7 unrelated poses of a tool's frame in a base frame.
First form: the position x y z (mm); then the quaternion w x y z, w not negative.
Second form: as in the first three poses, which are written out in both.
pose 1, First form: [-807.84 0.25 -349.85 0.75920 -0.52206 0.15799 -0.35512]
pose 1, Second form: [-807.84 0.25 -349.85 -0.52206 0.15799 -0.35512 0.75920]
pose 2, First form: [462.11 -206.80 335.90 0.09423 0.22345 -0.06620 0.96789]
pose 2, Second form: [462.11 -206.80 335.90 0.22345 -0.06620 0.96789 0.09423]
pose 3, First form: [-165.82 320.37 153.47 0.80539 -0.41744 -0.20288 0.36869]
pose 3, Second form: [-165.82 320.37 153.47 -0.41744 -0.20288 0.36869 0.80539]
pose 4, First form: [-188.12 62.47 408.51 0.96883 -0.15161 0.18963 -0.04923]
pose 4, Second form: [-188.12 62.47 408.51 -0.15161 0.18963 -0.04923 0.96883]
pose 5, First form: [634.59 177.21 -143.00 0.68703 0.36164 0.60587 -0.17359]
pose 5, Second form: [634.59 177.21 -143.00 0.36164 0.60587 -0.17359 0.68703]
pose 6, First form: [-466.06 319.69 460.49 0.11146 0.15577 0.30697 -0.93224]
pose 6, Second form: [-466.06 319.69 460.49 0.15577 0.30697 -0.93224 0.11146]
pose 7, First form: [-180.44 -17.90 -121.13 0.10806 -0.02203 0.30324 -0.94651]
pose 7, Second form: [-180.44 -17.90 -121.13 -0.02203 0.30324 -0.94651 0.10806]
